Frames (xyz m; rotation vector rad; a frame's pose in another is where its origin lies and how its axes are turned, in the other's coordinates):
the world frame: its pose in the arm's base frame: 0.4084 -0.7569 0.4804 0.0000 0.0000 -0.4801
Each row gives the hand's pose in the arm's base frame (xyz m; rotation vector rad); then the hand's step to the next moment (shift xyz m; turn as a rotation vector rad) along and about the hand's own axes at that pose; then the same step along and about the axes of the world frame.
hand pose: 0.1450 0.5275 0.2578 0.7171 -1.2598 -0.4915
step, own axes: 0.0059 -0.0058 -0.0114 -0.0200 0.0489 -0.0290
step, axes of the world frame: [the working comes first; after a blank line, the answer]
step, axes of the arm's base frame: 0.0128 -0.0056 -0.0018 0.0206 0.0538 0.0177

0.0139 0.0009 -0.0018 -0.0066 0.0572 0.0177
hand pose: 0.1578 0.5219 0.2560 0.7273 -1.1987 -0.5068
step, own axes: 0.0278 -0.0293 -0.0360 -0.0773 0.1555 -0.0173
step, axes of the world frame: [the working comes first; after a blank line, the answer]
step, axes of the arm's base frame: 0.0433 -0.0308 -0.0103 -0.0100 0.1631 0.0613

0.0526 -0.0073 -0.0103 -0.0842 0.1400 0.0613
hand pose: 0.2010 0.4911 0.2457 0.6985 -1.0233 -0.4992
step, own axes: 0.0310 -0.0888 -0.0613 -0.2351 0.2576 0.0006
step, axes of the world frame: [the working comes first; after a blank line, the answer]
step, axes of the arm's base frame: 0.0636 -0.0637 -0.0671 -0.0901 0.3335 0.0479

0.0858 -0.0272 -0.0671 -0.2340 0.2541 0.0479
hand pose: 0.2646 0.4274 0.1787 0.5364 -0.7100 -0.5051
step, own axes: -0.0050 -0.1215 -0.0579 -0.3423 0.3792 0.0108
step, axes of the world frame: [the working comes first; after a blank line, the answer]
step, axes of the arm's base frame: 0.0082 -0.0719 -0.1136 -0.1373 0.4858 0.0785

0.0405 -0.0600 -0.1136 -0.3462 0.3675 0.0785
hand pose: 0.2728 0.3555 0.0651 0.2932 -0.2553 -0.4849
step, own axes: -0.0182 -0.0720 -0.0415 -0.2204 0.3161 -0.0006
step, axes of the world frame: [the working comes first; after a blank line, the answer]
step, axes of the arm's base frame: -0.0329 -0.0430 -0.0657 -0.0560 0.3752 0.0677

-0.0093 -0.0533 -0.0657 -0.2230 0.3069 0.0677
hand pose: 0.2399 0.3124 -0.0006 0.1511 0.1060 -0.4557
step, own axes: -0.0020 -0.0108 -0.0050 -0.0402 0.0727 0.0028
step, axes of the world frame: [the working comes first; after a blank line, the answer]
step, axes of the arm's base frame: -0.0069 -0.0079 -0.0060 -0.0033 0.0813 0.0170

-0.0025 -0.0102 -0.0060 -0.0405 0.0706 0.0170
